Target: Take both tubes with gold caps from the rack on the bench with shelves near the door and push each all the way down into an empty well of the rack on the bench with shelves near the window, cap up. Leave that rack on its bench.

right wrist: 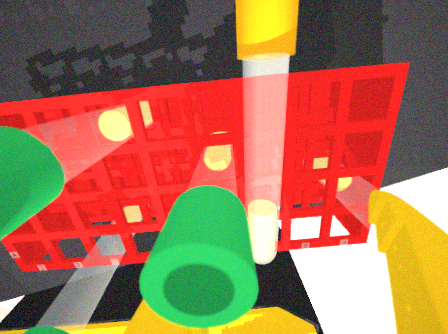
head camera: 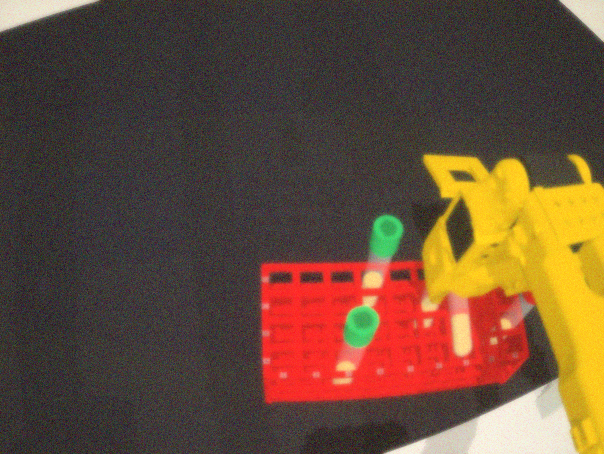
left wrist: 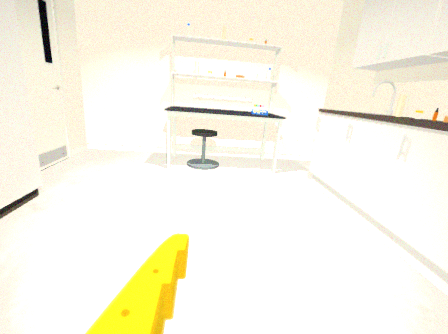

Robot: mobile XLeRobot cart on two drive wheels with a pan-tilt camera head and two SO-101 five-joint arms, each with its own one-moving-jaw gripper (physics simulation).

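Places are measured from the left arm's base along level axes (x back, y right, z up), in millimetres.
Where they show: left hand at its tool point: (left wrist: 187, 250); right hand at its tool point: (right wrist: 215, 215) (head camera: 438, 297).
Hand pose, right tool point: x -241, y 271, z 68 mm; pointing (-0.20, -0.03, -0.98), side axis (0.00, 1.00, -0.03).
Things, the pixels of their top centre, and the offset from my right tool point. "*": a spot on its surface instead. Level surfaces: height alone.
- clear tube with a gold cap, surface spot: (right wrist: 266, 30) * dx -56, dy +22, dz -7 mm
- tube at a spot on its surface: (right wrist: 356, 194) * dx +9, dy +62, dz -15 mm
- shelved bench at its surface level: dz -86 mm
A clear tube with a gold cap (right wrist: 266, 30) crosses in front of the red rack (head camera: 290, 390) (right wrist: 380, 72). Its pale rounded end (head camera: 462, 340) (right wrist: 262, 235) shows near the rack's lettered edge; whether it sits in a well I cannot tell. The cap is hidden behind my gripper in the head view. My right gripper (head camera: 470, 294) (right wrist: 291, 200) is open over the rack, its moving jaw well to the right of the tube and its fixed jaw partly hidden by a green cap. No second gold cap shows. My left gripper (left wrist: 181, 243) is wide open, one notched jaw in view, over floor.
Green-capped tubes (head camera: 387, 232) (head camera: 361, 325) (right wrist: 200, 250) stand in the red rack, close to the right gripper. Another tube (right wrist: 356, 194) passes behind the moving jaw. Across the room a blue rack (left wrist: 259, 112) stands on a shelved bench (left wrist: 215, 112), with a stool (left wrist: 204, 133) before it.
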